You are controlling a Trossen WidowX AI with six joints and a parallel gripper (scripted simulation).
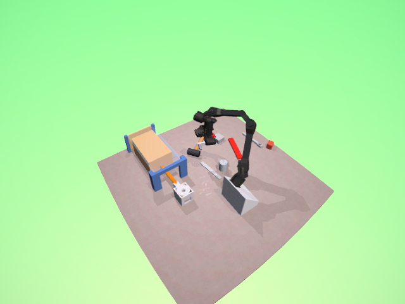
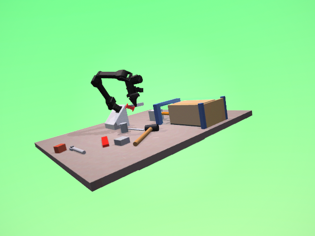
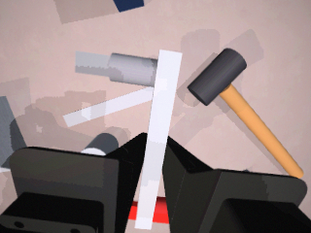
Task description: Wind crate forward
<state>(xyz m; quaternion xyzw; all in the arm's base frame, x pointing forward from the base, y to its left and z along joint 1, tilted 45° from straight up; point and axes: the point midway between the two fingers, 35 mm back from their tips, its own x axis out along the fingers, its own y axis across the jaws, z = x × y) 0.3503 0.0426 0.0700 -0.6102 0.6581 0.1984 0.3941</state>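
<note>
Right now my gripper tip is 20 mm to the left of the winch handle and 10 mm below it. The rest, counted from my gripper tip: flat steel bar: 180 mm below, 80 mm behind, 10 mm to the left; grey block: 230 mm to the right, 170 mm ahead, 160 mm below; red grip: 60 mm to the right, 20 mm ahead, 10 mm above.
</note>
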